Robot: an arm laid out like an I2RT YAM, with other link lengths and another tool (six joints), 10 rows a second.
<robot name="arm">
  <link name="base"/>
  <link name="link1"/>
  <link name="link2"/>
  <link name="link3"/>
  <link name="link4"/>
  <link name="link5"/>
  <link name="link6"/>
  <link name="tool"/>
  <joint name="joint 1" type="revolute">
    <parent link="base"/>
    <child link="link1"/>
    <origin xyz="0 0 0.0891"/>
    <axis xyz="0 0 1"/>
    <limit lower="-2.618" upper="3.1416"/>
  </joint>
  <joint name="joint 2" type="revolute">
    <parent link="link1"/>
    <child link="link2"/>
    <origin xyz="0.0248 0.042 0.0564"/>
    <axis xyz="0 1 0"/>
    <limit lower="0" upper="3.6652"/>
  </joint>
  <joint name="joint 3" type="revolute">
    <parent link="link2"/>
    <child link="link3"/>
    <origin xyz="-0.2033 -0.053 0"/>
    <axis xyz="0 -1 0"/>
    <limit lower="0" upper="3.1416"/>
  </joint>
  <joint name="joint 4" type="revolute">
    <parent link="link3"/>
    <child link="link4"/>
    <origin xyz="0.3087 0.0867 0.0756"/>
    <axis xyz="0 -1 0"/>
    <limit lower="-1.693" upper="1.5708"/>
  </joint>
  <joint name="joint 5" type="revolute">
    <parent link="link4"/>
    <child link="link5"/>
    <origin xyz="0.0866 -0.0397 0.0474"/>
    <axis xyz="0 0 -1"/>
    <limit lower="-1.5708" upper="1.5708"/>
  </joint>
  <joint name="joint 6" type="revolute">
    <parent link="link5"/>
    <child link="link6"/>
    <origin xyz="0.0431 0 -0.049"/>
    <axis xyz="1 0 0"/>
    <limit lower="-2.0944" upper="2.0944"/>
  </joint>
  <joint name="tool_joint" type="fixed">
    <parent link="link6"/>
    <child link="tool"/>
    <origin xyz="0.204 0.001 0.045" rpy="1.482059 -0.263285 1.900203"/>
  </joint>
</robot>
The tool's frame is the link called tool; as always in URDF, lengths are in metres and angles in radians.
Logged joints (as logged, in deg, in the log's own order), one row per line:
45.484, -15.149, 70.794, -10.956, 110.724, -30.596
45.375, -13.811, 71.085, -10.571, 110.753, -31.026
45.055, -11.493, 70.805, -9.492, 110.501, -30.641
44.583, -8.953, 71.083, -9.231, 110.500, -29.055
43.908, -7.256, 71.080, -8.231, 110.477, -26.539
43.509, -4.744, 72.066, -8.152, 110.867, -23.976
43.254, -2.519, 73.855, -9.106, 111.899, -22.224
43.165, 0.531, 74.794, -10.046, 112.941, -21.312
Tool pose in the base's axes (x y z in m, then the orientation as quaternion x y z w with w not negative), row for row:
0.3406, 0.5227, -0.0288, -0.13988, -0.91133, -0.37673, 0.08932
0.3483, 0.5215, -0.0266, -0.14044, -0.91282, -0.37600, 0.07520
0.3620, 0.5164, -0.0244, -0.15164, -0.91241, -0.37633, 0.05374
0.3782, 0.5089, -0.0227, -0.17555, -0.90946, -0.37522, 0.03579
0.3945, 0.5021, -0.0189, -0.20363, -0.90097, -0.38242, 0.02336
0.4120, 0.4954, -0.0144, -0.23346, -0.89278, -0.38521, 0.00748
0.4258, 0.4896, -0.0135, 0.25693, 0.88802, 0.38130, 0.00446
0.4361, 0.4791, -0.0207, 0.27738, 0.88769, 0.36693, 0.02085
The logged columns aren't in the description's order. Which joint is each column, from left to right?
Columns, left to right: joint 1, joint 5, joint 3, joint 4, joint 2, joint 6.
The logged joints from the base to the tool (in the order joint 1, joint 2, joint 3, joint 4, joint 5, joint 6), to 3 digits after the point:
45.484, 110.724, 70.794, -10.956, -15.149, -30.596
45.375, 110.753, 71.085, -10.571, -13.811, -31.026
45.055, 110.501, 70.805, -9.492, -11.493, -30.641
44.583, 110.500, 71.083, -9.231, -8.953, -29.055
43.908, 110.477, 71.080, -8.231, -7.256, -26.539
43.509, 110.867, 72.066, -8.152, -4.744, -23.976
43.254, 111.899, 73.855, -9.106, -2.519, -22.224
43.165, 112.941, 74.794, -10.046, 0.531, -21.312

